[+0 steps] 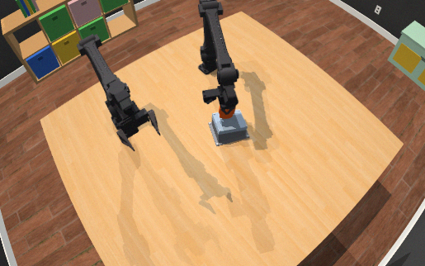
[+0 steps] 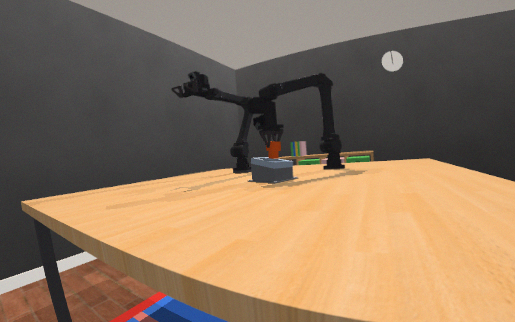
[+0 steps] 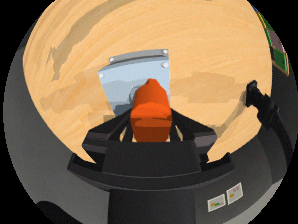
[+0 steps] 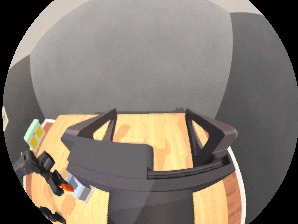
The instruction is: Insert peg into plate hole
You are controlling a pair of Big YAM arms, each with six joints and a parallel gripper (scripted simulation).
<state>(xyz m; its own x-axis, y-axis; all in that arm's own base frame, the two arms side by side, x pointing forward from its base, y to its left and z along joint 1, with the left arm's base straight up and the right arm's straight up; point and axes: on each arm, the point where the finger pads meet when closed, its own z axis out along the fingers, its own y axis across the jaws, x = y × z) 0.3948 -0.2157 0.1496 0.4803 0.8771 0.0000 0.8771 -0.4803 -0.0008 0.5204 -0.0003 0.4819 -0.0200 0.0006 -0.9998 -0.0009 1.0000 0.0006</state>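
Note:
My left gripper is now 20 mm above the orange peg. Also, from my left hand: blue-grey plate (30 mm ahead, 80 mm below).

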